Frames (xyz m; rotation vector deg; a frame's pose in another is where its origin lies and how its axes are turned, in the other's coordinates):
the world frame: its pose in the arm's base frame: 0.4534 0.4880 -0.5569 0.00 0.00 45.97
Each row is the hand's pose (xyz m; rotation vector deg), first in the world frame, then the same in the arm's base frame.
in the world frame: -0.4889 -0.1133 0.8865 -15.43 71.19 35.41
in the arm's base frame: 0.1951 0.0577 0.3296 -44.93 63.66 74.49
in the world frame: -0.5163 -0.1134 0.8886 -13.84 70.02 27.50
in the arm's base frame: 0.1761 0.0380 0.3317 -42.46 62.56 66.96
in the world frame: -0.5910 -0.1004 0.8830 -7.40 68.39 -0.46
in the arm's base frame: 0.1148 -0.0067 0.3261 -34.32 61.51 39.74
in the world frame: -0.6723 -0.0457 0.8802 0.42 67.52 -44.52
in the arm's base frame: 0.0190 -0.0271 0.3233 -25.24 60.54 -3.82
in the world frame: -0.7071 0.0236 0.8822 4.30 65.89 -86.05
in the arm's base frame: -0.0550 -0.0040 0.3253 -20.09 57.54 -44.96
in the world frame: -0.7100 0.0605 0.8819 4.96 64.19 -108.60
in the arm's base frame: -0.0836 0.0196 0.3250 -18.37 54.70 -67.21
